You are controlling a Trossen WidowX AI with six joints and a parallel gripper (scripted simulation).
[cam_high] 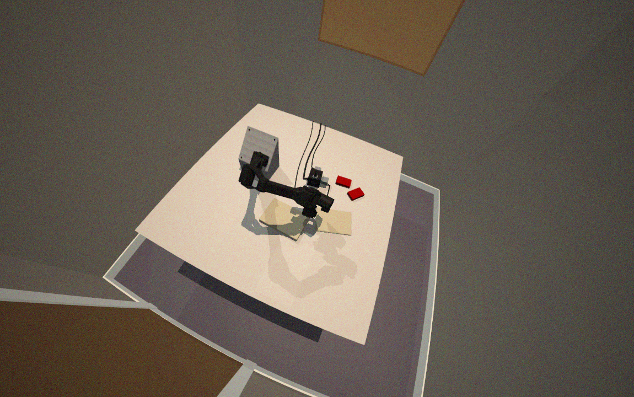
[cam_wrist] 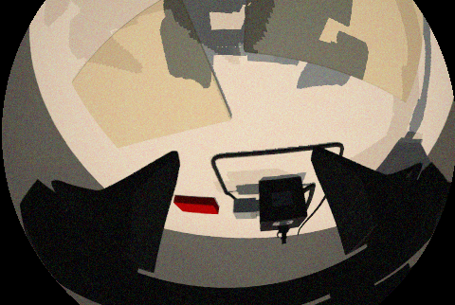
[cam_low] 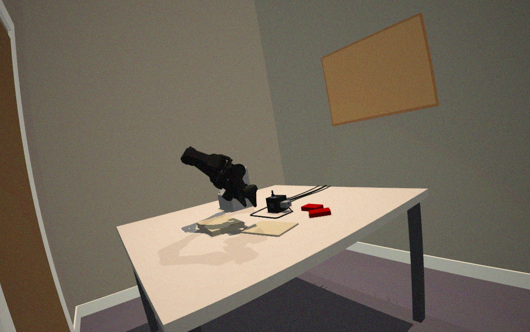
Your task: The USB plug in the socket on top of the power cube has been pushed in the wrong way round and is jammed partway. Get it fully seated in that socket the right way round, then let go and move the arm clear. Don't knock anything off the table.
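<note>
The USB plug lies 180 mm to the left of my gripper tip, 80 mm behind it and 10 mm above it. The rest, counted from my gripper tip: grey socket (180 mm to the left, 80 mm behind, 10 mm below).
</note>
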